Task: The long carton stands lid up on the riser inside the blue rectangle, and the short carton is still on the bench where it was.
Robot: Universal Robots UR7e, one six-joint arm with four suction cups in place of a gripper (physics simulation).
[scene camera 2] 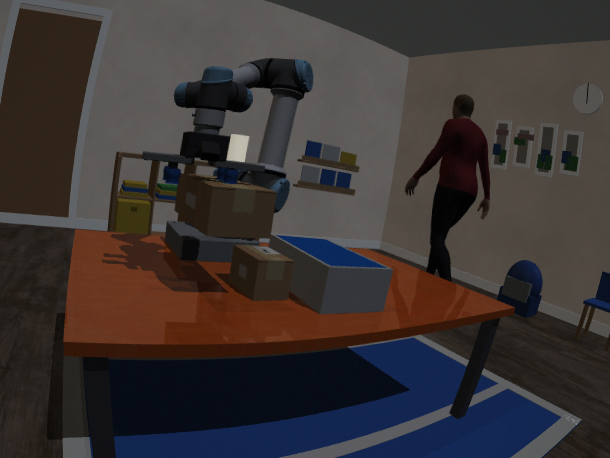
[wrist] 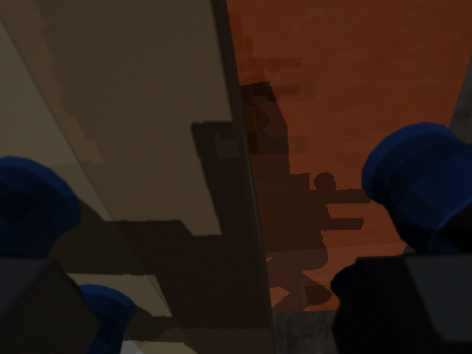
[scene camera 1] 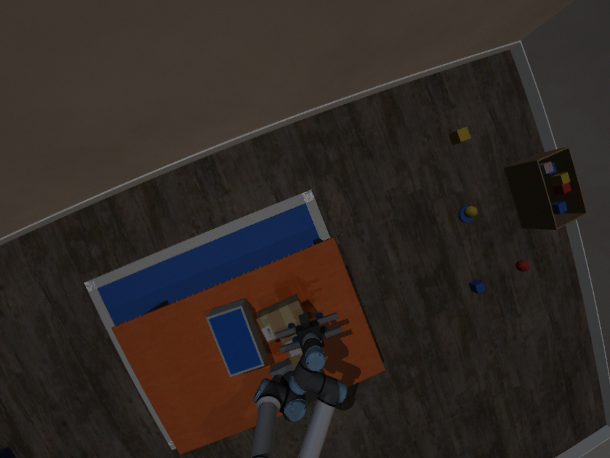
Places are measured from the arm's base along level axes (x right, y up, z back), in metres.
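Where they show: end effector, tool point: [scene camera 2: 197, 184] [wrist: 231, 239].
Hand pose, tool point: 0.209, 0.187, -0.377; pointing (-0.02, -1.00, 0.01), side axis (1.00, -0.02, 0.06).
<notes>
Each offset is from my tool point to the centre of the thing, as dx, dy, dz. Level surfaces: height alone.
The long carton @(-0.064, -0.039, +0.011) [scene camera 1: 286, 314] [scene camera 2: 239, 209] [wrist: 130, 100] hangs lid up and about level above the bench @(dy -0.260) [scene camera 1: 165, 380] [scene camera 2: 150, 310] [wrist: 380, 75]. My suction gripper [scene camera 1: 308, 328] [scene camera 2: 200, 175] [wrist: 227, 195] holds it with the cups of one side on its lid; the other side's cups hang beside it over the bench. The short carton @(-0.200, -0.208, +0.000) [scene camera 1: 268, 333] [scene camera 2: 260, 274] stands on the bench, lower than the long one, partly hidden in scene camera 1. The grey riser @(-0.399, -0.200, +0.003) [scene camera 1: 255, 322] [scene camera 2: 357, 290] stands beside the short carton, with the blue rectangle @(-0.399, -0.140, +0.003) [scene camera 1: 236, 341] [scene camera 2: 325, 251] on top.
The arm's grey base block [scene camera 2: 207, 248] sits on the bench behind the cartons. A person [scene camera 2: 462, 155] walks behind the bench at the right. Wall shelves [scene camera 2: 327, 164] are at the back. A toy box [scene camera 1: 531, 197] and several toys are on the floor.
</notes>
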